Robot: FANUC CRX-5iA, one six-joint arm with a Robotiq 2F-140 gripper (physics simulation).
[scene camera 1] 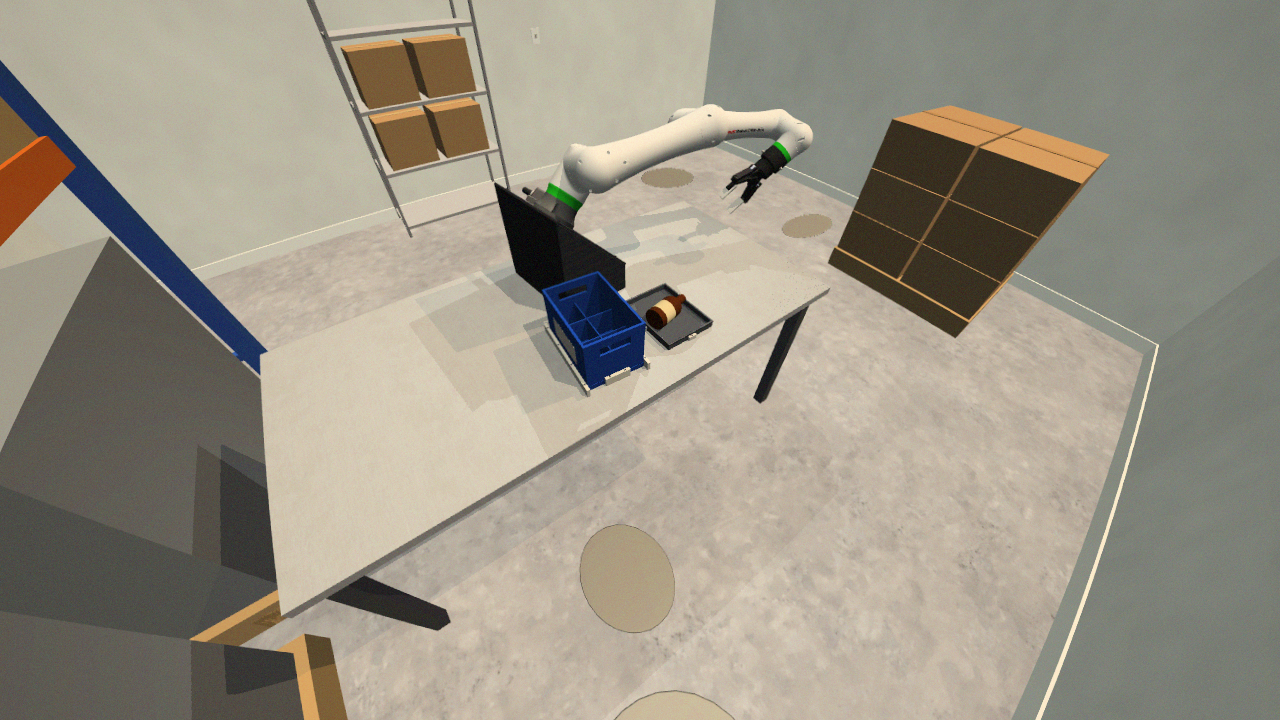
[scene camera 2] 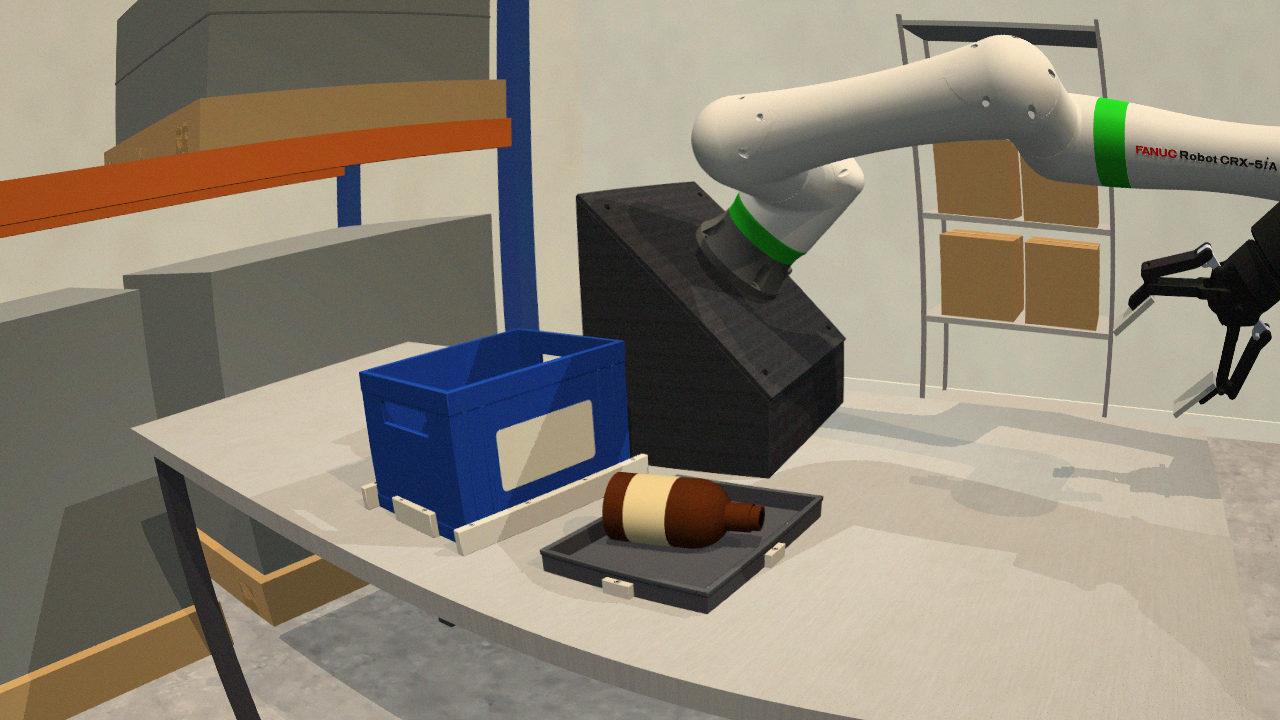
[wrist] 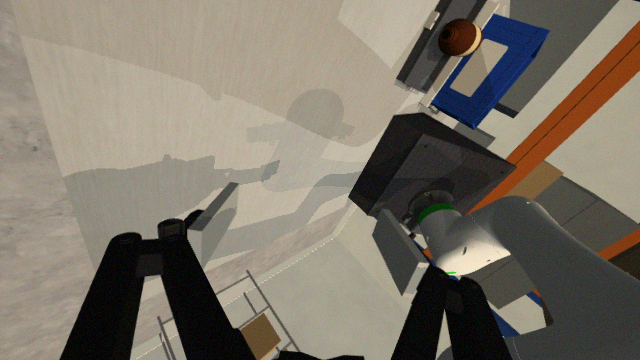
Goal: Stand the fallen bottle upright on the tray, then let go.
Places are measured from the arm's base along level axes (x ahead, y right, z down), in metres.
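Pixels of known places: gripper, fingertip midpoint: (scene camera 1: 724, 204) (scene camera 2: 1146, 370) (wrist: 310, 211); arm's base at its link origin: (scene camera 1: 553, 217) (scene camera 2: 737, 262) (wrist: 429, 203).
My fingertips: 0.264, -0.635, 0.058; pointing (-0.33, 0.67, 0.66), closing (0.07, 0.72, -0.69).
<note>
For each thing: its top centre in the pictures, then the offset to it from my fingertips, as dx, dy, dz. Level surfaces: height alone.
- brown bottle at its top centre: (scene camera 2: 687, 479) (wrist: 471, 43) (scene camera 1: 670, 299) +0.185, +0.521, +0.096
- dark grey tray at its top centre: (scene camera 2: 690, 525) (wrist: 448, 39) (scene camera 1: 666, 311) +0.177, +0.522, +0.150
- blue crate at its top centre: (scene camera 2: 487, 356) (scene camera 1: 591, 305) (wrist: 505, 89) +0.127, +0.795, +0.001
- table at its surface level: dz +0.176
A brown bottle (scene camera 1: 665, 310) (scene camera 2: 666, 511) (wrist: 459, 38) with a cream label lies on its side in a dark grey tray (scene camera 1: 671, 342) (scene camera 2: 631, 574) (wrist: 413, 80). In scene camera 2 its neck points right and rests over the tray's right part; in the wrist view the neck end faces the camera. My gripper (scene camera 1: 730, 202) (scene camera 2: 1165, 365) (wrist: 310, 211) is wide open with no object between its fingers. It hangs in the air, well above and away from the bottle, on the far side of the tray from the blue crate.
A blue crate (scene camera 2: 537, 447) (scene camera 1: 615, 360) (wrist: 462, 107) stands close beside the tray, between cream strips. The arm's black base block (scene camera 2: 684, 376) (wrist: 380, 165) stands behind them. Small cream blocks (scene camera 2: 617, 587) sit at the tray's edges on the table (scene camera 1: 375, 465).
</note>
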